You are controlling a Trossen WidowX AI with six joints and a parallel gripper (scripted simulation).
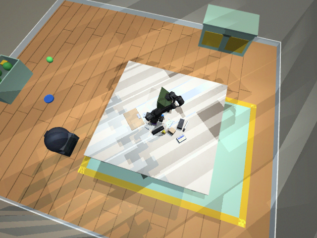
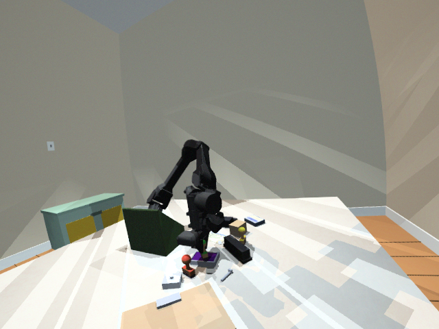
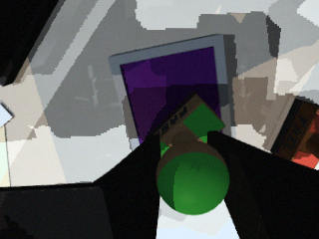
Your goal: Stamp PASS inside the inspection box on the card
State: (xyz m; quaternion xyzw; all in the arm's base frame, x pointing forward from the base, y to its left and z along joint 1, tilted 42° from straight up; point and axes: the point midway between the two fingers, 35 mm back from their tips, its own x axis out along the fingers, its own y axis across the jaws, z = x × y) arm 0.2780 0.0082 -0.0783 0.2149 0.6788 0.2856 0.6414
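The green stamp is right at my gripper tip. From my gripper tip the other things lie so: blue stamp: 80 mm behind, 60 mm to the left, 20 mm below; then purple ink pad: 30 mm below; then red stamp: 10 mm behind, 80 mm to the right, 20 mm below.
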